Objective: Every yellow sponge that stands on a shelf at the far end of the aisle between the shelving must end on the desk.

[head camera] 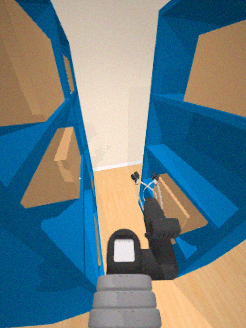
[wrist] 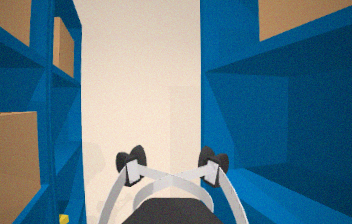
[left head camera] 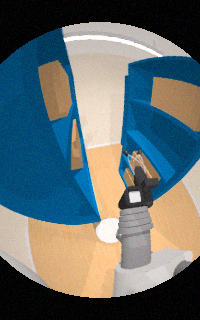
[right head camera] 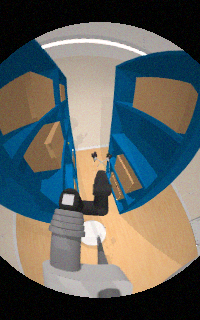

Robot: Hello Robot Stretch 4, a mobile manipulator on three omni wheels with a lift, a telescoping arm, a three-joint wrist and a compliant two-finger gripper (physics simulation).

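Seen in the pictures: gripper, between the fingertips: (head camera: 144, 173) (wrist: 172, 158) (left head camera: 131, 149) (right head camera: 101, 152); robot's base, origin of its link: (left head camera: 109, 229) (right head camera: 91, 231).
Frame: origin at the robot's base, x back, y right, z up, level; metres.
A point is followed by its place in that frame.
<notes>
A small patch of yellow, likely a sponge (wrist: 64, 219) {y -0.567, x -1.513, z 0.544 m}, shows at the bottom left edge of the wrist view, on a low shelf at the far part of the left shelving; most of it is cut off. My gripper (head camera: 145, 176) {y 0.092, x -0.483, z 1.193 m} (left head camera: 133, 151) {y 0.092, x -0.483, z 1.193 m} (right head camera: 101, 156) {y 0.092, x -0.483, z 1.193 m} (wrist: 172, 158) {y 0.092, x -0.483, z 1.193 m} is open, its two dark fingertips apart with nothing between them. It points down the aisle, close to the right shelving in the head view, with the sponge ahead and to its lower left in the wrist view. The desk does not show in these views.
Blue left shelving (head camera: 30, 280) {y -0.194, x -0.142, z 1.195 m} (left head camera: 30, 165) {y -0.168, x -0.149, z 1.461 m} and blue right shelving (head camera: 156, 65) {y 0.243, x -1.160, z 1.601 m} (wrist: 215, 35) {y 0.290, x -1.172, z 1.550 m} flank the narrow aisle. Brown boxes stand on both, including a low one (head camera: 182, 207) {y 0.424, x -0.585, z 0.776 m} beside my gripper on the right. A pale wall (head camera: 112, 75) {y -0.130, x -2.086, z 1.558 m} (wrist: 140, 60) {y -0.145, x -2.082, z 1.621 m} closes the far end.
</notes>
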